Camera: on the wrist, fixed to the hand. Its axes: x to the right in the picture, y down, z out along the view.
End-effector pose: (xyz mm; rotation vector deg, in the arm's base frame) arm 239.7 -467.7 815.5 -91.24 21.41 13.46
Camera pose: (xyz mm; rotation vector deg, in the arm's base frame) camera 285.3 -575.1 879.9 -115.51 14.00 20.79
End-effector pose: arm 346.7 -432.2 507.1 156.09 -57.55 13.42
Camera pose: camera 408.8 -366.3 604.9 135.14 -51.31 -4.93
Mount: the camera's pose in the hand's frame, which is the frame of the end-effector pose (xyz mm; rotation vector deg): 28.1 -74.0 -107.2 -25.28 -4.14 -2.18
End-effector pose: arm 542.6 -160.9 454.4 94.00 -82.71 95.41
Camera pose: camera 544.8 -52.0 531.2 84.54 -95.01 66.84
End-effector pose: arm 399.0 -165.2 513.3 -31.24 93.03 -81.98
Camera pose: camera 279.6 -145.2 568.9 -49.89 108.09 -60.92
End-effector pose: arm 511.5 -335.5 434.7 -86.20 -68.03 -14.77
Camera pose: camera 513.9 -422.2 535.9 -108.02 -72.86 -29.85
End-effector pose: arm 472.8 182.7 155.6 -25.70 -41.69 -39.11
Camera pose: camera 484.8 56.5 114.6 -49.74 -37.43 -49.82
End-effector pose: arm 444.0 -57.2 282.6 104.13 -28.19 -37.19
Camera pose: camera 536.0 26.5 234.9 79.81 -18.91 -44.89
